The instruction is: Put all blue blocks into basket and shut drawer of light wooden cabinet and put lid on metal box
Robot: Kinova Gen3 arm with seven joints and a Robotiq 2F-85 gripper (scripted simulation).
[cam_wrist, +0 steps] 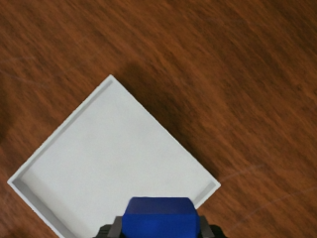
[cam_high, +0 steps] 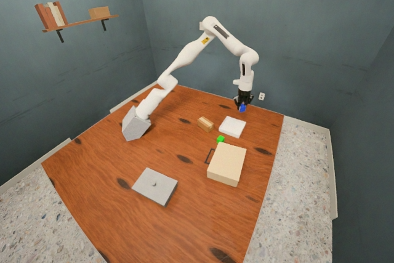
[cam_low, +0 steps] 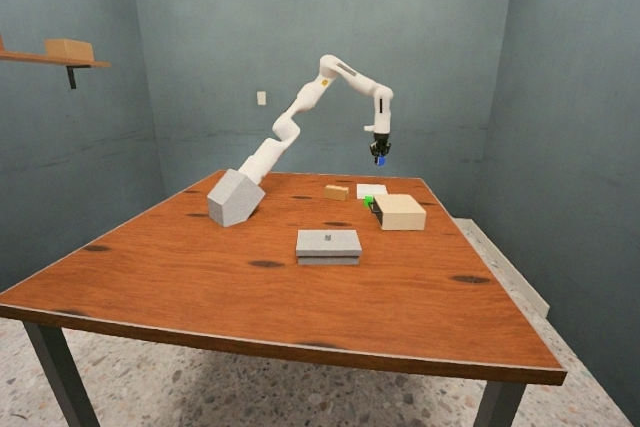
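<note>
Right now the white basket is 20 mm behind my hand, 40 mm to the right of it and 160 mm below it. From my hand the other things lie so: small box: 160 mm behind, 170 mm to the right, 140 mm below; then green block: 10 mm ahead, 190 mm to the right, 150 mm below; then red block: 130 mm behind, 170 mm to the right, 150 mm below.
</note>
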